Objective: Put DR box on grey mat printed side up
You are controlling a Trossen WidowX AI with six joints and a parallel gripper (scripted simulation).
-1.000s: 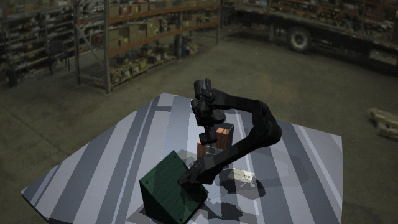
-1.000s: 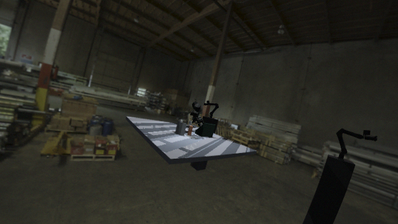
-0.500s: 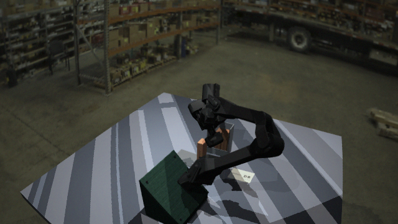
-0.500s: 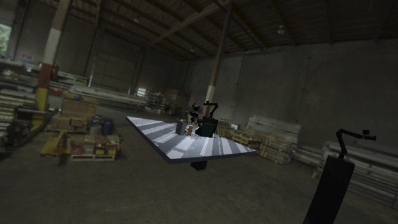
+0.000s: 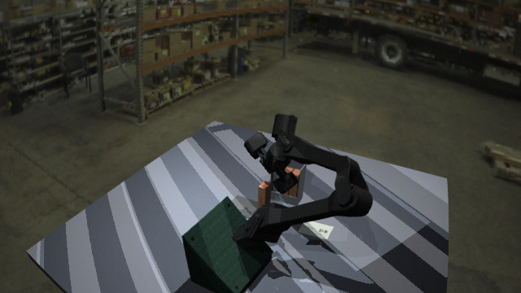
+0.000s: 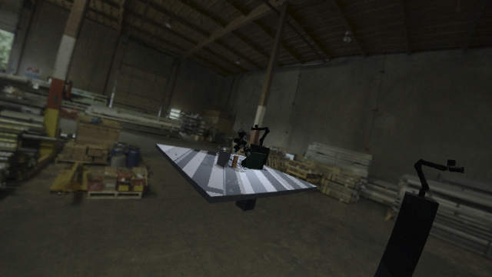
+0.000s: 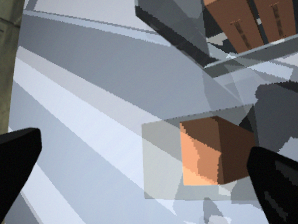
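Now: gripper tip 170 mm above the grey mat and 60 mm to the right of it. The rest, counted from my gripper tip: white card (200 mm to the right, 180 mm below).
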